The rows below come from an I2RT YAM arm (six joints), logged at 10 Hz.
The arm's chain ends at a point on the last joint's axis. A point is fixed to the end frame.
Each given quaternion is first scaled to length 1.
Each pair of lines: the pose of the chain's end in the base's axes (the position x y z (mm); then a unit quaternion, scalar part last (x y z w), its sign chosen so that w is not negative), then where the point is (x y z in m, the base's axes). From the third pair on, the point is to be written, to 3 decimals.
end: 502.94 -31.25 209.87 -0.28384 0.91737 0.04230 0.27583
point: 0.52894 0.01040 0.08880
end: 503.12 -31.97 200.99 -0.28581 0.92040 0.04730 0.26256
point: 0.52540 0.00985 0.07924
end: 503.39 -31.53 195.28 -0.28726 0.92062 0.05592 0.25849
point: 0.524 0.012 0.074
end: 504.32 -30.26 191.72 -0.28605 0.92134 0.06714 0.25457
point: 0.523 0.016 0.071
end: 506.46 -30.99 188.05 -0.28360 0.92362 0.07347 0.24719
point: 0.523 0.016 0.067
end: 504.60 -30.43 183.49 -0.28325 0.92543 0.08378 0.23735
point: 0.518 0.018 0.063
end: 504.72 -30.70 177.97 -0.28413 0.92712 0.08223 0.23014
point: 0.516 0.017 0.057
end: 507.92 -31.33 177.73 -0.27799 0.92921 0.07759 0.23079
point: 0.520 0.015 0.056
